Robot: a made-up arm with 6 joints.
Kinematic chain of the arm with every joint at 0, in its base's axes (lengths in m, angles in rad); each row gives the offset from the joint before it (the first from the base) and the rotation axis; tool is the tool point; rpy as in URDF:
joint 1: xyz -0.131 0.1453 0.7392 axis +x
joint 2: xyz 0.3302 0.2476 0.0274 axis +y
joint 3: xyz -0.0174 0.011 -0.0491 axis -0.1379 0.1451 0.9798
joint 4: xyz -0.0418 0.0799 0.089 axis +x
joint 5: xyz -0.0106 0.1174 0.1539 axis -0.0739 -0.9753 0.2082
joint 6: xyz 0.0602 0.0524 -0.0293 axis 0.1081 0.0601 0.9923
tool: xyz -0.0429 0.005 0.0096 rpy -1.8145 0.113 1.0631
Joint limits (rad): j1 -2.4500..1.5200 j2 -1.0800..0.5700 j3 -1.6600..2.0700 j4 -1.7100..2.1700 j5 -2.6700..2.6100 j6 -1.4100..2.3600
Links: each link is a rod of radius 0.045 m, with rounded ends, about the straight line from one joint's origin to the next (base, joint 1, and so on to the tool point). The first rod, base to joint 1, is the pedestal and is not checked.
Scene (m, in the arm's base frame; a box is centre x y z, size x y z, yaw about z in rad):
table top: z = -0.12
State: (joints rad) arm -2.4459 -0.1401 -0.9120 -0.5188 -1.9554 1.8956
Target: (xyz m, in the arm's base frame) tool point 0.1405 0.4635 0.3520
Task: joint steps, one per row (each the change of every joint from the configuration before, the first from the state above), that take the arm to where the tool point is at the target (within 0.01 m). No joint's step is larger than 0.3 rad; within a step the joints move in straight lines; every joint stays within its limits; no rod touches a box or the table.
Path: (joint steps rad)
1: 0.2919 -0.0892 0.0235 0.1408 -0.0475 -0.0303
2: 0.2920 -0.0892 0.0235 0.1409 -0.0474 -0.0303
3: 0.2919 -0.0892 0.0235 0.1408 -0.0475 -0.0303
4: 0.2920 -0.0892 0.0235 0.1408 -0.0475 -0.0303

